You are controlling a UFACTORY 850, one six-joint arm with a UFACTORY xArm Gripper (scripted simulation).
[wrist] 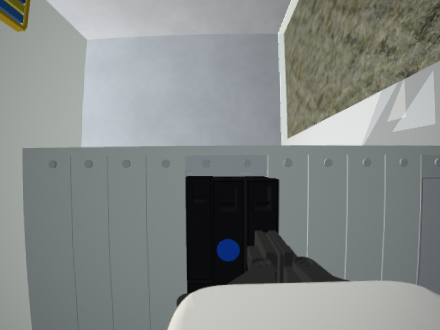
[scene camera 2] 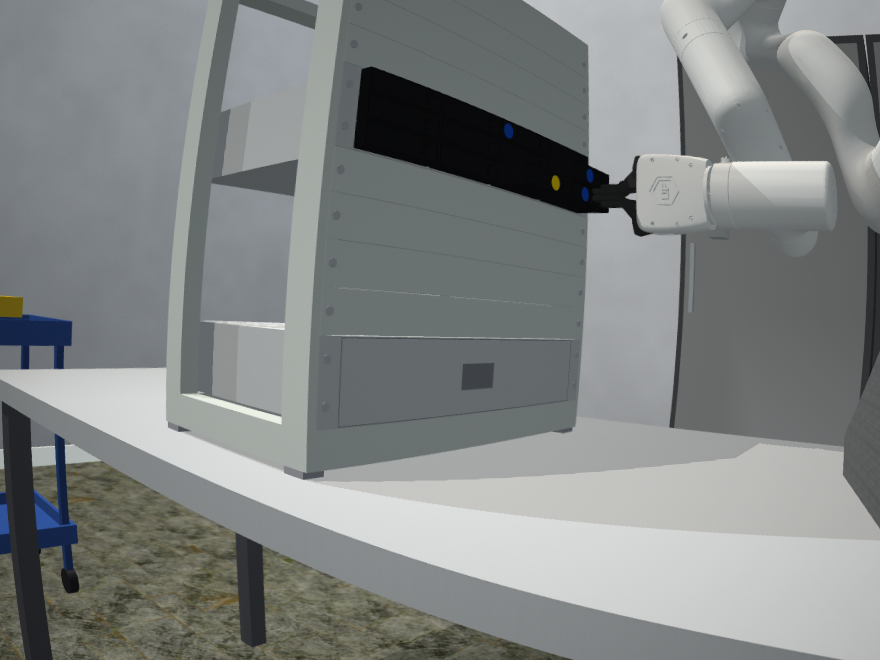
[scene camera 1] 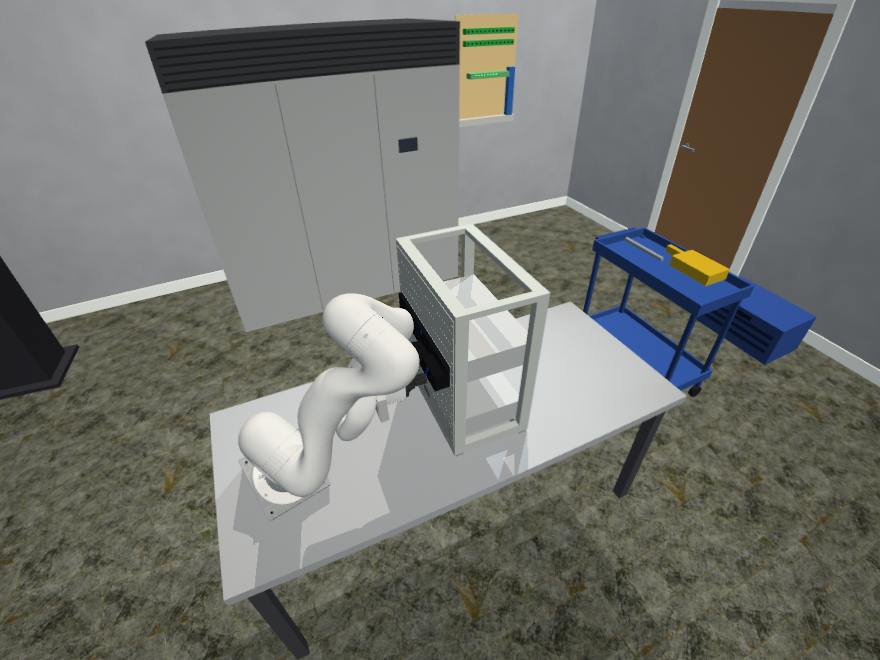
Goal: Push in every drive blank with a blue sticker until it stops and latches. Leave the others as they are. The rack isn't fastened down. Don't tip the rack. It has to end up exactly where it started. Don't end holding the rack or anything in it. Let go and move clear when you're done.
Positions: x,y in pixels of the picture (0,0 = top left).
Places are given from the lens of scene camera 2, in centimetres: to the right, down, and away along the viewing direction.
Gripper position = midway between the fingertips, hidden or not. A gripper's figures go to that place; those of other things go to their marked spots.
gripper (scene camera 2: pixel 596 196): 21, -18, 91
black drive blank (scene camera 2: pixel 521 177): 9, -17, 80
